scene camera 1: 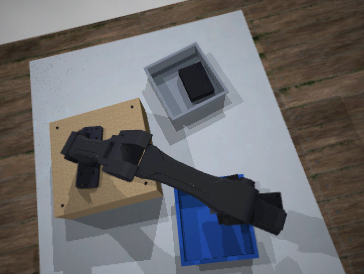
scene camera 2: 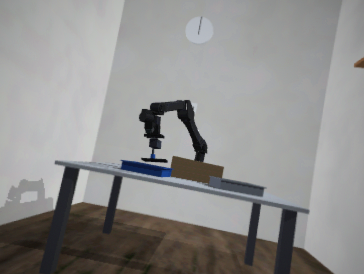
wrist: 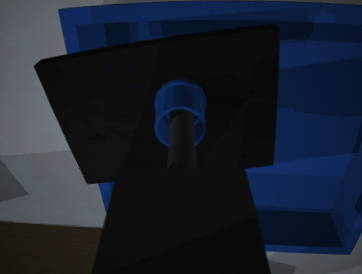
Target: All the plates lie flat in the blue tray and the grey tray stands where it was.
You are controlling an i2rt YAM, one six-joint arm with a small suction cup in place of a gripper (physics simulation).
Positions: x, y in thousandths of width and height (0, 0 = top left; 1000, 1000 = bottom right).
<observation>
The table carries a blue tray (scene camera 1: 551, 863). Further things: my suction cup (wrist: 496, 345).
The blue tray also shows in the wrist view (wrist: 833, 735).
</observation>
